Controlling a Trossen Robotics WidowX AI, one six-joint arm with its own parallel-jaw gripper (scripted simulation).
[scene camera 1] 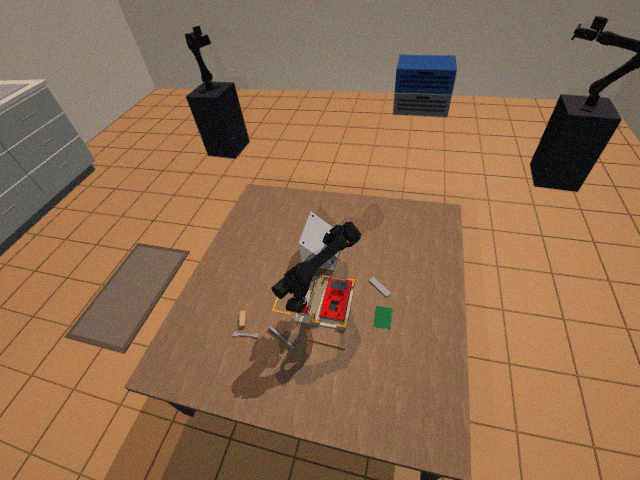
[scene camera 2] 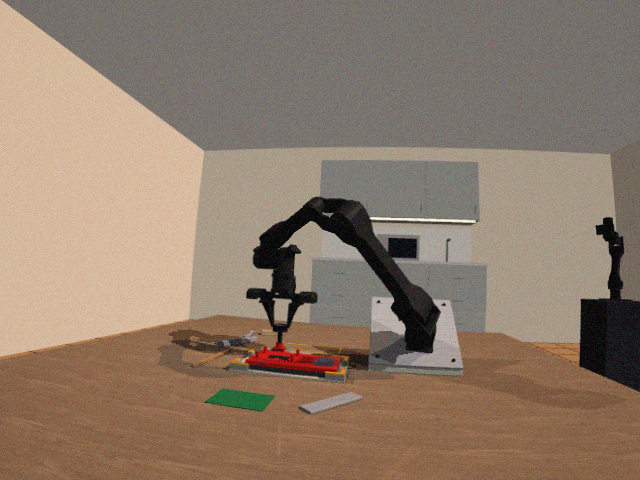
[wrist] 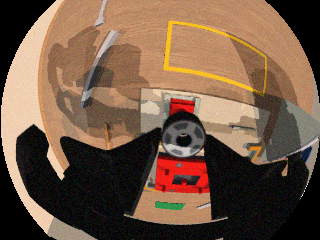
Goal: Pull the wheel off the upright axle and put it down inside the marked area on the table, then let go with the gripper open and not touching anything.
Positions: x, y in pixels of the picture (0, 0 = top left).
Scene:
my gripper: holds a black wheel (wrist: 180, 122)

